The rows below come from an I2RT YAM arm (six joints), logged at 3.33 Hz.
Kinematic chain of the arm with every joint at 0, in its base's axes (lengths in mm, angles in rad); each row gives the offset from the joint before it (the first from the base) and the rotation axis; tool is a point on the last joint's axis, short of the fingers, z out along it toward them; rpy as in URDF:
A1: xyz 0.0 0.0 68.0 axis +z
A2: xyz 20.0 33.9 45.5 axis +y
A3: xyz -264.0 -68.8 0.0 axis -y
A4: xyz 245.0 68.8 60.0 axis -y
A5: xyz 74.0 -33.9 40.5 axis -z
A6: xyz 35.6 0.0 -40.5 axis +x
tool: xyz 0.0 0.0 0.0 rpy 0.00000 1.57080 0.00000
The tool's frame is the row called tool.
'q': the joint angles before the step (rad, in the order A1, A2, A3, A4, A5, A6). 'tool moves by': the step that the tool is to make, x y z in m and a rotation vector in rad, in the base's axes. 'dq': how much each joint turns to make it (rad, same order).
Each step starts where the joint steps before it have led.
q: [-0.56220 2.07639 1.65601 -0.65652 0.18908 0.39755]
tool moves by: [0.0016 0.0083 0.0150 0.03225 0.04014 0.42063]
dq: [0.00157 -0.01608 0.04209 -0.07721 -0.20268 -0.36886]
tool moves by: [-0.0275 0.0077 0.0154 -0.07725 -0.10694 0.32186]
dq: [-0.03420 -0.14821 -0.17414 0.12744 -0.17447 -0.31211]
